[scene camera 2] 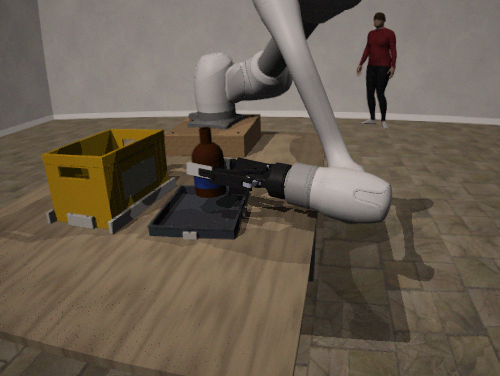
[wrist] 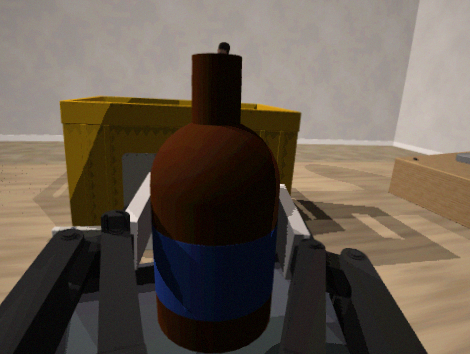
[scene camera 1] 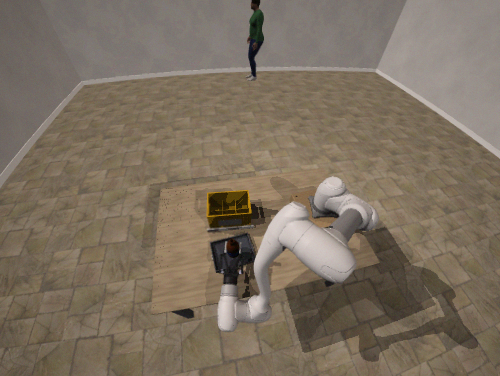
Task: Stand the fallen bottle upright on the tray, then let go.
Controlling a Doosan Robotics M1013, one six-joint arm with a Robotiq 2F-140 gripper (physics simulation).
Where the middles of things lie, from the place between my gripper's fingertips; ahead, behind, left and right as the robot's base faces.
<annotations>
Now: the brown bottle (scene camera 2: 208,153) 30 mm to the left of my hand and 10 mm above it. Also, from my hand: pale rail (scene camera 2: 126,216) 30 mm ahead, 150 mm to the right, 110 mm below.
</annotations>
